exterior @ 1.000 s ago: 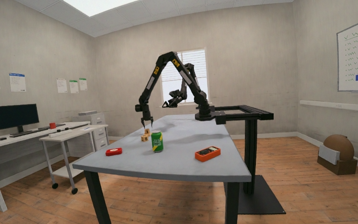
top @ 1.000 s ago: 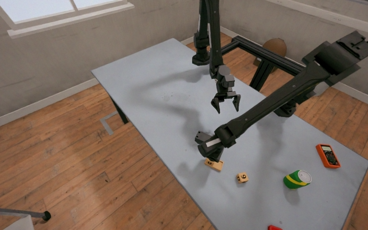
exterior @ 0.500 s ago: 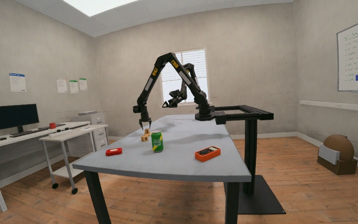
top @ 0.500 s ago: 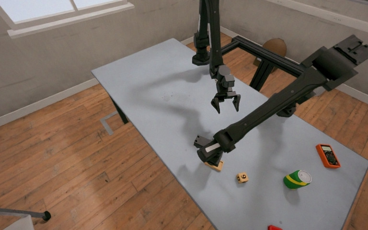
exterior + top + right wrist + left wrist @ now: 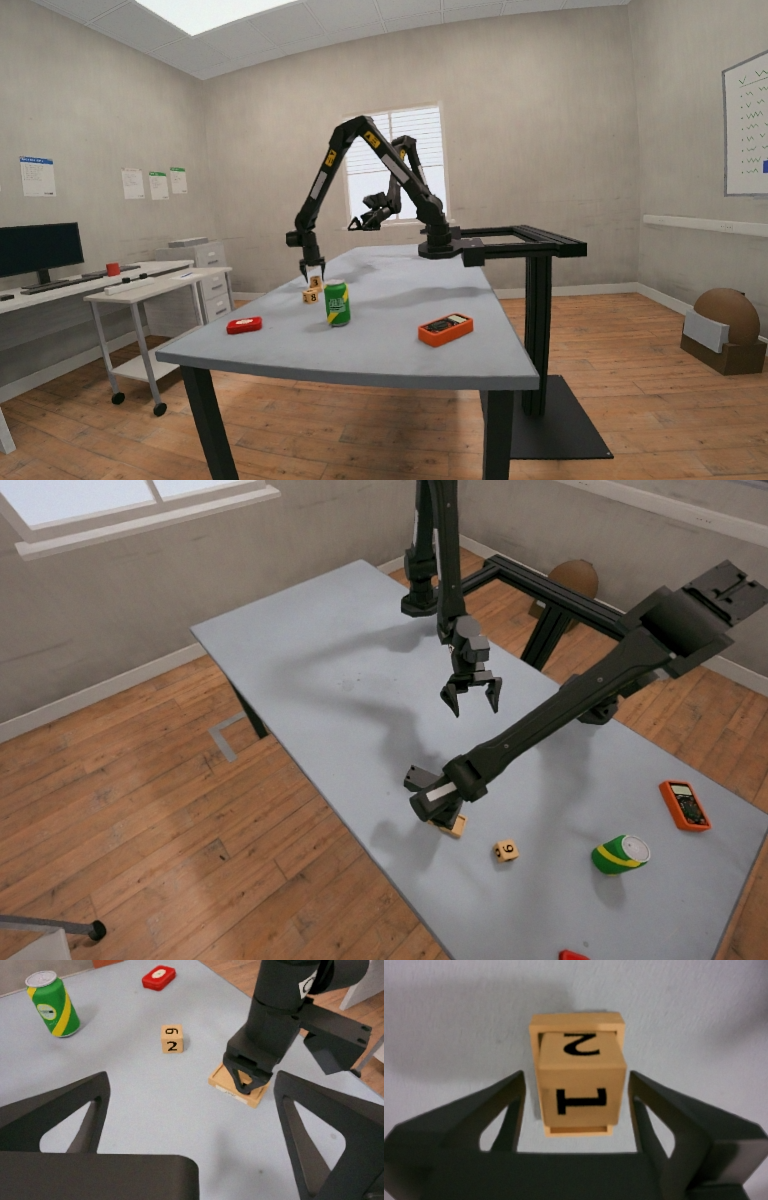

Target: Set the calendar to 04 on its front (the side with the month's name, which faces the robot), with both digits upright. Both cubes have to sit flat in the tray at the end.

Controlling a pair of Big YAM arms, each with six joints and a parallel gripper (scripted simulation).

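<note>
Right now the wooden calendar tray is 1 cm behind my left hand, 2 cm to the left of it and 3 cm below it. The rest, counted from my left hand: orange multimeter (50 cm behind, 44 cm to the left, 2 cm below); then red tin (6 cm ahead, 42 cm to the left, 2 cm below); then green can (21 cm behind, 35 cm to the left, 3 cm above).
</note>
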